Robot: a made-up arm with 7 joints. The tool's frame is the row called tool.
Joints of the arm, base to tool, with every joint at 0 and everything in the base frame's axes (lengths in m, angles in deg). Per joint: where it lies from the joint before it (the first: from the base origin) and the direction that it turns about. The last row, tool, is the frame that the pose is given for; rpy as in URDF.
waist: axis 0 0 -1 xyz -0.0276 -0.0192 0.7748
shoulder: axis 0 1 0 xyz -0.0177 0.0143 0.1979
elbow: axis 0 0 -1 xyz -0.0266 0.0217 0.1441
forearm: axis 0 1 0 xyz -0.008 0.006 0.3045
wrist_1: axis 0 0 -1 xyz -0.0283 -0.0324 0.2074
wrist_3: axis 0 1 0 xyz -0.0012 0.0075 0.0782
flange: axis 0 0 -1 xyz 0.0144 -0.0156 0.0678
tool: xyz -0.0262 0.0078 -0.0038 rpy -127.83 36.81 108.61
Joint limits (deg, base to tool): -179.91..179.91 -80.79..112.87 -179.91..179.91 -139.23..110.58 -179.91..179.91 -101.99..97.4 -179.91..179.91
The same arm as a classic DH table. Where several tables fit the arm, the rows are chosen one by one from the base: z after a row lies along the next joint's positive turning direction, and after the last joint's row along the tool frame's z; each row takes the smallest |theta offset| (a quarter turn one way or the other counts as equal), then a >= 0, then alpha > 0; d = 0 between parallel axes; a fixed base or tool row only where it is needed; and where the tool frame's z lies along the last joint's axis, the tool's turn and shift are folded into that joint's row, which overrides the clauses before.
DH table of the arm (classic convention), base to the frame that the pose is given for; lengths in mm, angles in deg. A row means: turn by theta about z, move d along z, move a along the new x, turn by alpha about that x. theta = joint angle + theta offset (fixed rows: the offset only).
base (fixed): d 0  theta_offset 34.82  a -33.6  alpha 180
waist: d -972.7  theta_offset 34.82  a -17.7  alpha 90
shoulder: d 36  theta_offset 0  a -26.6  alpha -90
elbow: d -448.6  theta_offset 0  a -8  alpha 90
forearm: d -26.4  theta_offset 0  a -28.3  alpha -90
wrist_1: d -285.6  theta_offset 0  a -1.2  alpha 90
wrist_3: d -8.1  theta_offset 0  a 14.4  alpha -90
flange: d -71.7  theta_offset 46.44  a -23.7  alpha -60.59
tool (fixed): d 15.6  theta_offset -136.54  a 0  alpha 0
Joint limits (deg, base to tool): -179.91..179.91 -80.79..112.87 -179.91..179.91 -139.23..110.58 -179.91..179.91 -101.99..97.4 -179.91..179.91

